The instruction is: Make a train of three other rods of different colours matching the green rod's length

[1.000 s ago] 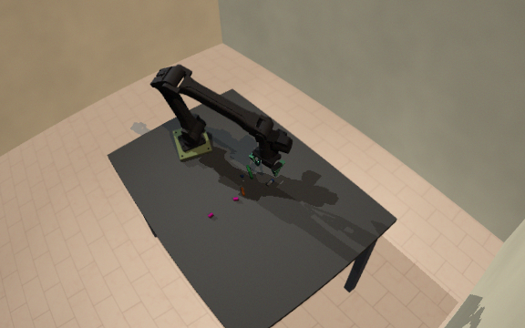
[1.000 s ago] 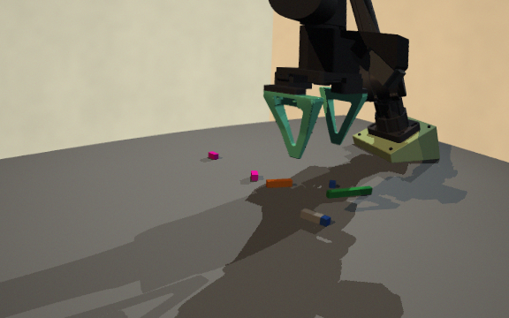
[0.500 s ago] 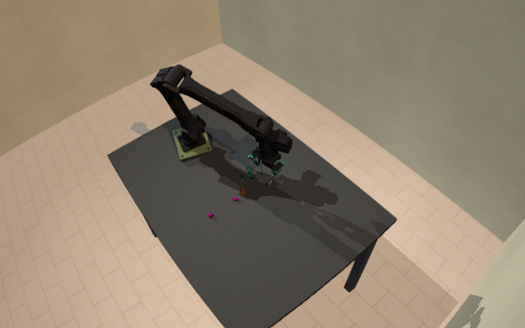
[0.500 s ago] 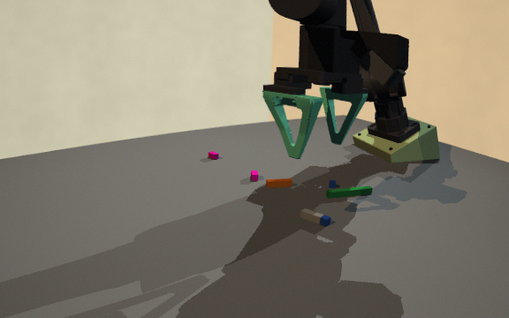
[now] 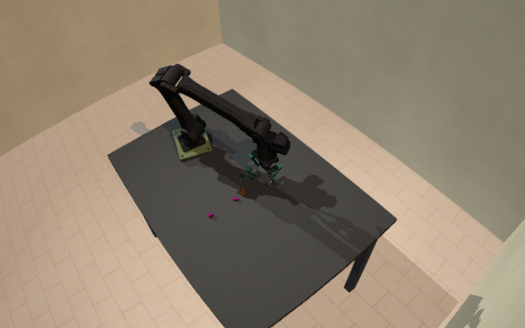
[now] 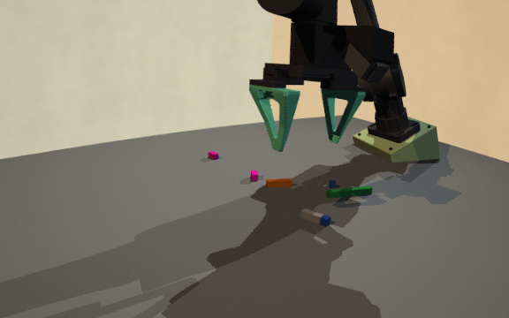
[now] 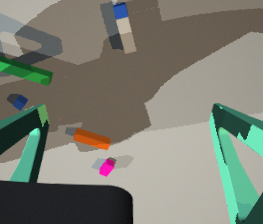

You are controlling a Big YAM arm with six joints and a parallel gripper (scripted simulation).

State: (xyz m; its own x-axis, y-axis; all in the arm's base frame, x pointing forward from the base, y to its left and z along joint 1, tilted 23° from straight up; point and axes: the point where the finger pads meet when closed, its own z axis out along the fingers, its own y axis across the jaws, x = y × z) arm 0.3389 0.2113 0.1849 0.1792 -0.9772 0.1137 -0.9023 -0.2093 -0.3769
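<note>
My gripper is now 20 mm past the orange rod, 100 mm to the left of it and 100 mm above it. Round my hand: grey rod: 20 mm to the left, 100 mm below; magenta rod: 150 mm to the right, 100 mm below; green rod: 110 mm behind, 30 mm to the right, 100 mm below.
</note>
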